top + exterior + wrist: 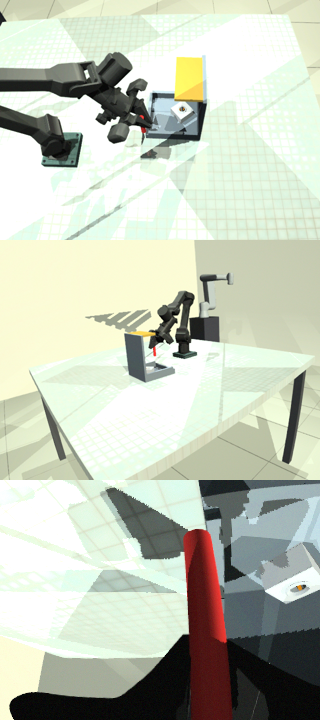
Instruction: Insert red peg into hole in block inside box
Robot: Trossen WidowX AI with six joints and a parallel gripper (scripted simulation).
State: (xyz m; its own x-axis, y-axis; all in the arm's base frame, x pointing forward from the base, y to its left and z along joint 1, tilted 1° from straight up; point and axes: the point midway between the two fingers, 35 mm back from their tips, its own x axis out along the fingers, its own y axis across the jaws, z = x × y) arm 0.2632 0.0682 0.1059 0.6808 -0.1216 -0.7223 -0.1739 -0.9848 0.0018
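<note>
Right now the back wall is 14 cm ahead of my gripper tip and 10 cm to the left of it. Also, from my gripper tip: roof (10 cm ahead, 10 cm to the left, 10 cm above); red peg (3 cm behind, 1 cm below).
</note>
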